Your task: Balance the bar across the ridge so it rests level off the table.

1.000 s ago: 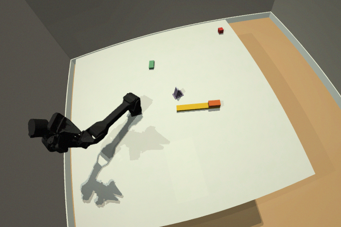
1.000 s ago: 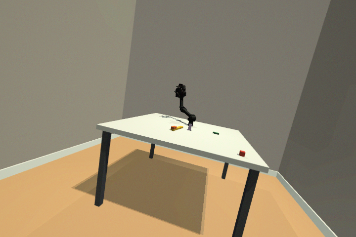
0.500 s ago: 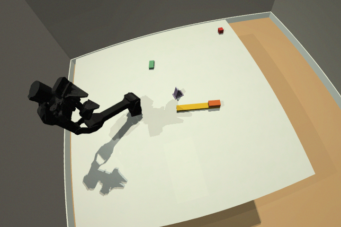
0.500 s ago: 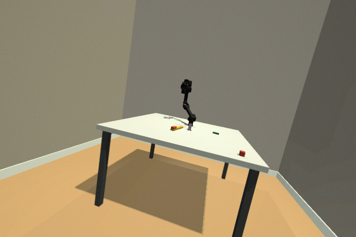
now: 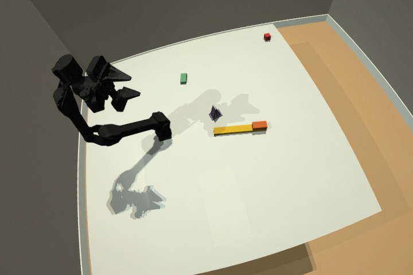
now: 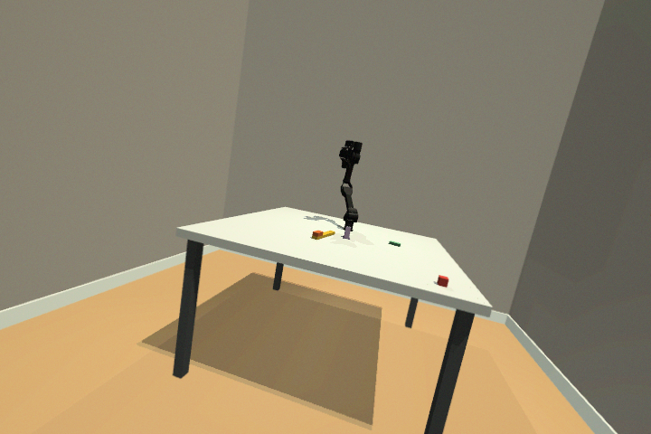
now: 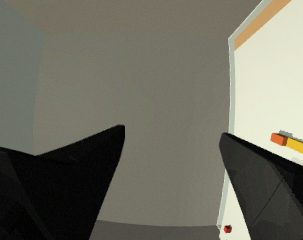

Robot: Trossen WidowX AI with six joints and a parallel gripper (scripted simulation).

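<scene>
Now: gripper tip 47 cm above the purple ridge, 22 cm short of it and 17 cm to the right of it. Also, from my gripper tip: small green block: 50 cm below, 45 cm to the left, 11 cm ahead; small red cube: 69 cm ahead, 64 cm to the left, 49 cm below.
</scene>
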